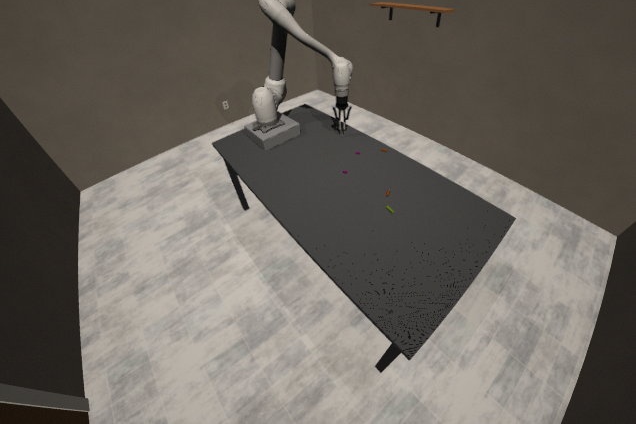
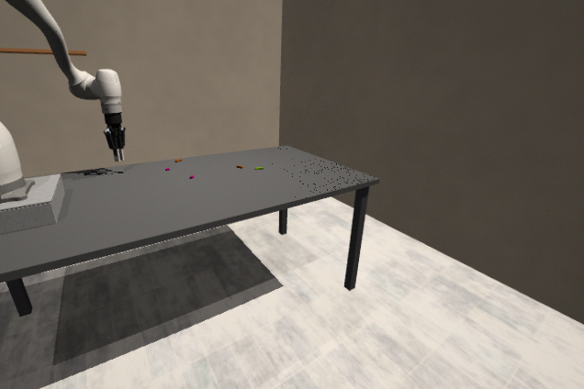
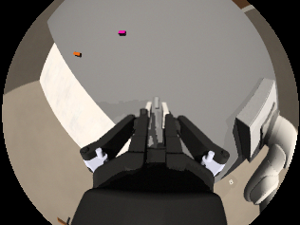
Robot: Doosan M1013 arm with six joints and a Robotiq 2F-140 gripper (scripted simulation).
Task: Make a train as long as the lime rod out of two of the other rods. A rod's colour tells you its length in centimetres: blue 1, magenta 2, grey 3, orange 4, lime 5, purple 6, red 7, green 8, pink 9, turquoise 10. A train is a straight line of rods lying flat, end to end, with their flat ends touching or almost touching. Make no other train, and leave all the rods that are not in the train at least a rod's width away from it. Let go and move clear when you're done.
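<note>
Right now my hand is 100 mm above the grey rod. Round my hand: lime rod 680 mm ahead, 290 mm to the right, 100 mm below.
</note>
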